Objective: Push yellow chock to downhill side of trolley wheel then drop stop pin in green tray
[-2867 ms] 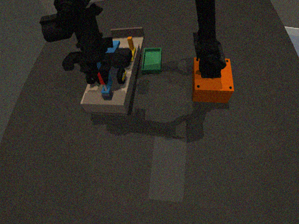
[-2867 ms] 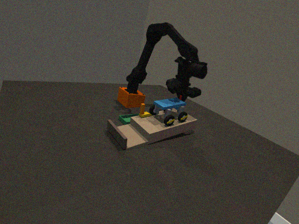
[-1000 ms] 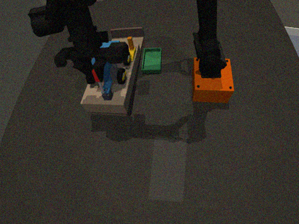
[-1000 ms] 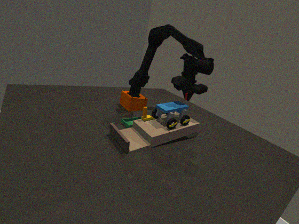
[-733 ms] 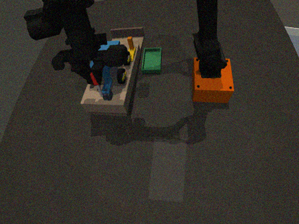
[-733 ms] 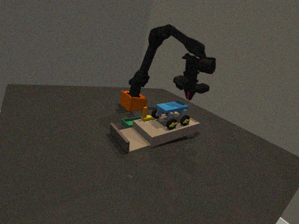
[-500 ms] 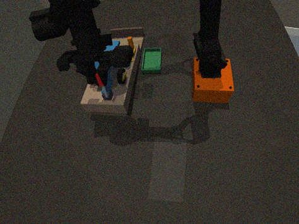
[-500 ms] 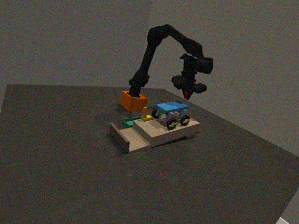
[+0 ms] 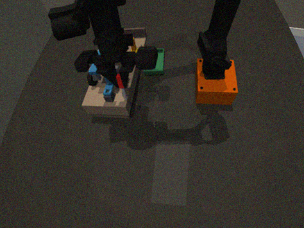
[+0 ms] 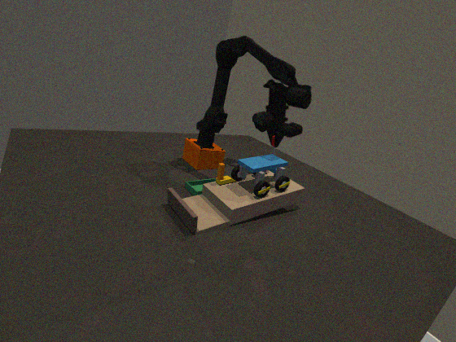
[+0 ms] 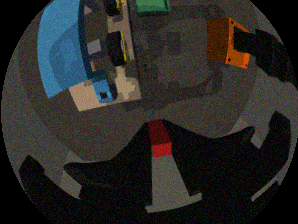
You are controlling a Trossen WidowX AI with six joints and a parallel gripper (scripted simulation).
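Right now my gripper tip is 210 mm to the left of the yellow chock, 90 mm above it and 10 mm short of it. Also, from my gripper tip: red-headed stop pin: right at my gripper tip; then trolley: 130 mm to the right, 80 mm ahead, 60 mm below; then raised lip: 390 mm to the right, 140 mm below, 60 mm ahead.
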